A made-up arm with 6 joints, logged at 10 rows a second.
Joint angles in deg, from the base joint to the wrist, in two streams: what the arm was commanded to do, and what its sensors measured. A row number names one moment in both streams.
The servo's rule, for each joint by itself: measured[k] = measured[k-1] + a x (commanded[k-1-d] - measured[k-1]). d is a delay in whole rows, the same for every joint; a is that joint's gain. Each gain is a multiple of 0.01, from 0.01 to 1. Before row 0 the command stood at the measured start. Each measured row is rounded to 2 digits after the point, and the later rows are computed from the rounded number. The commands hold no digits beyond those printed.
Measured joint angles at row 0:
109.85 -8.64 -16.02 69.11 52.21 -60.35
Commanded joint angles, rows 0 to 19:
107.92 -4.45 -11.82 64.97 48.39 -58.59
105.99 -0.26 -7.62 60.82 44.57 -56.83
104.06 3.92 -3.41 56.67 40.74 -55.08
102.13 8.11 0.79 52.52 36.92 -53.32
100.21 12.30 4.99 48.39 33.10 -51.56
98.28 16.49 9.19 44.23 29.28 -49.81
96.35 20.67 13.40 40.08 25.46 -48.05
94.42 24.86 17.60 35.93 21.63 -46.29
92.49 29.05 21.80 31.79 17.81 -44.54
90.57 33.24 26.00 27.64 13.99 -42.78
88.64 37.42 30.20 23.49 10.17 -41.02
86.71 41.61 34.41 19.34 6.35 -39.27
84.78 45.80 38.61 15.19 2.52 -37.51
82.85 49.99 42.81 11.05 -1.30 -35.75
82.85 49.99 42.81 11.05 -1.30 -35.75
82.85 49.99 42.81 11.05 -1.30 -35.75
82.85 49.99 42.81 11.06 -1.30 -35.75
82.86 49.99 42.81 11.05 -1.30 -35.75
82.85 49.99 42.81 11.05 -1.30 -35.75
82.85 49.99 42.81 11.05 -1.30 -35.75
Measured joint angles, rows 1 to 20:
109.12 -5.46 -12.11 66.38 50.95 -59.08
107.93 -1.51 -7.93 62.71 48.84 -57.46
106.46 2.62 -3.73 58.72 46.17 -55.75
104.81 6.79 0.47 54.63 43.12 -54.00
103.06 10.98 4.67 50.51 39.81 -52.24
101.24 15.17 8.87 46.37 36.34 -50.49
99.38 19.35 13.08 42.22 32.75 -48.73
97.50 23.54 17.28 38.07 29.08 -46.97
95.60 27.73 21.48 33.93 25.36 -45.22
93.69 31.92 25.68 29.78 21.61 -43.46
91.77 36.10 29.88 25.63 17.83 -41.70
89.85 40.29 34.09 21.48 14.04 -39.95
87.92 44.48 38.29 17.33 10.24 -38.19
85.99 48.67 42.49 13.19 6.43 -36.43
84.80 49.67 42.79 11.78 3.88 -35.94
84.06 49.91 42.81 11.30 2.17 -35.80
83.60 49.97 42.81 11.14 1.02 -35.76
83.32 49.99 42.81 11.08 0.25 -35.75
83.14 49.99 42.81 11.06 -0.26 -35.75
83.03 49.99 42.81 11.05 -0.60 -35.75
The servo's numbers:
d 0
a 0.38 0.76 0.93 0.66 0.33 0.72

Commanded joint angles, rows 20 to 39:
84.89 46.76 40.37 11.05 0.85 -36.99
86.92 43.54 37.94 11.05 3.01 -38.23
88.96 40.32 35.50 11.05 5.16 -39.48
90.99 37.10 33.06 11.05 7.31 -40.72
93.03 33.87 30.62 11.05 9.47 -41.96
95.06 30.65 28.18 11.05 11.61 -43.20
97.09 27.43 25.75 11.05 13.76 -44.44
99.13 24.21 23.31 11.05 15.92 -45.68
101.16 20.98 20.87 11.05 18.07 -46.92
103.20 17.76 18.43 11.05 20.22 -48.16
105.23 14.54 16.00 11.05 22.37 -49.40
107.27 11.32 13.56 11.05 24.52 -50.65
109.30 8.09 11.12 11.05 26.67 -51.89
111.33 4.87 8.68 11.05 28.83 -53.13
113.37 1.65 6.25 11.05 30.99 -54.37
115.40 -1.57 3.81 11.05 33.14 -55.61
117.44 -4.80 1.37 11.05 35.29 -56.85
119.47 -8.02 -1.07 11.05 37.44 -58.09
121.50 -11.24 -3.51 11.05 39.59 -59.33
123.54 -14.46 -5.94 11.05 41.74 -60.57
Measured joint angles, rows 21 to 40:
83.74 47.54 40.54 11.05 -0.12 -36.64
84.95 44.50 38.12 11.05 0.91 -37.78
86.47 41.32 35.68 11.05 2.31 -39.00
88.19 38.11 33.24 11.05 3.96 -40.24
90.03 34.89 30.80 11.05 5.78 -41.48
91.94 31.67 28.36 11.05 7.70 -42.72
93.90 28.45 25.93 11.05 9.70 -43.96
95.89 25.23 23.49 11.05 11.75 -45.20
97.89 22.00 21.05 11.05 13.84 -46.44
99.91 18.78 18.61 11.05 15.95 -47.68
101.93 15.56 16.18 11.05 18.07 -48.92
103.96 12.34 13.74 11.05 20.20 -50.17
105.99 9.11 11.30 11.05 22.34 -51.41
108.02 5.89 8.86 11.05 24.48 -52.65
110.05 2.67 6.43 11.05 26.63 -53.89
112.08 -0.55 3.99 11.05 28.78 -55.13
114.12 -3.78 1.55 11.05 30.93 -56.37
116.15 -7.00 -0.89 11.05 33.08 -57.61
118.18 -10.22 -3.33 11.05 35.23 -58.85
120.22 -13.44 -5.76 11.05 37.38 -60.09

